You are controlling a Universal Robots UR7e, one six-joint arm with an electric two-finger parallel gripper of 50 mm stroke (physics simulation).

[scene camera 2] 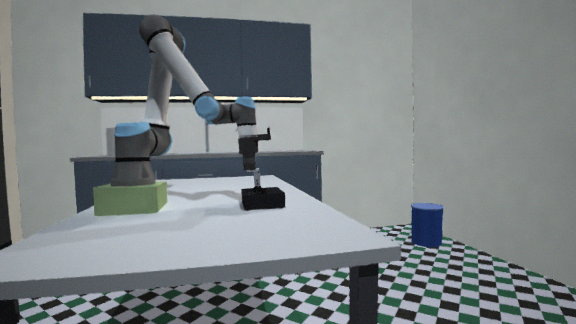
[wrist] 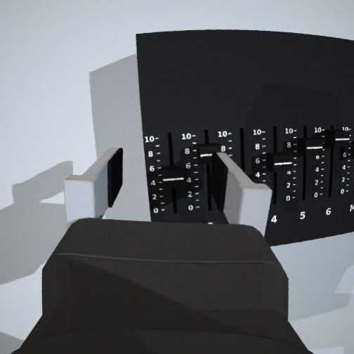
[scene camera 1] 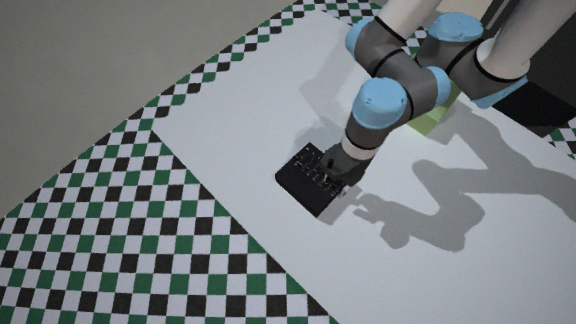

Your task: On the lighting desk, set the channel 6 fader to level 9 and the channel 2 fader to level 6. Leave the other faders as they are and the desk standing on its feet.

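Where they show: gripper, fingertip midpoint: [scene camera 2: 257, 185] [scene camera 1: 334, 187]; arm's base, origin of the base link: [scene camera 2: 133, 184].
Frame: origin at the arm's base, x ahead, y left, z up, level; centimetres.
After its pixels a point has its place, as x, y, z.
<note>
The black lighting desk [scene camera 1: 306, 187] {50.5, -5.6, -3.8} [scene camera 2: 265, 200] {46.5, -14.5, -6.1} [wrist: 200, 75] stands flat on the table. In the wrist view, the channel 2 fader [wrist: 206, 154] reads roughly 7 to 7.5; its right part is covered by my right finger. The channel 6 fader [wrist: 342, 139] reads near 9. The channel 1 fader [wrist: 173, 178] is a little below 5, channel 4 [wrist: 283, 163] a little below 6, channel 5 [wrist: 314, 148] near 7.5. The channel 3 knob is hidden. My gripper [scene camera 2: 257, 181] {46.0, 0.2, -2.5} [wrist: 166, 168] is open and empty, low at the desk, its fingers either side of channel 1. Finger contact cannot be told.
The white table [scene camera 1: 250, 100] {37.3, -43.0, -9.3} [scene camera 2: 200, 240] {25.6, -44.1, -9.3} carries the desk and the green base block [scene camera 1: 425, 125] {9.8, 8.9, -4.8} [scene camera 2: 131, 200] {1.3, -8.9, -4.4} under the arm. The desk's left edge lies between my fingers in the wrist view. A blue bin [scene camera 2: 427, 226] stands on the floor beyond the table.
</note>
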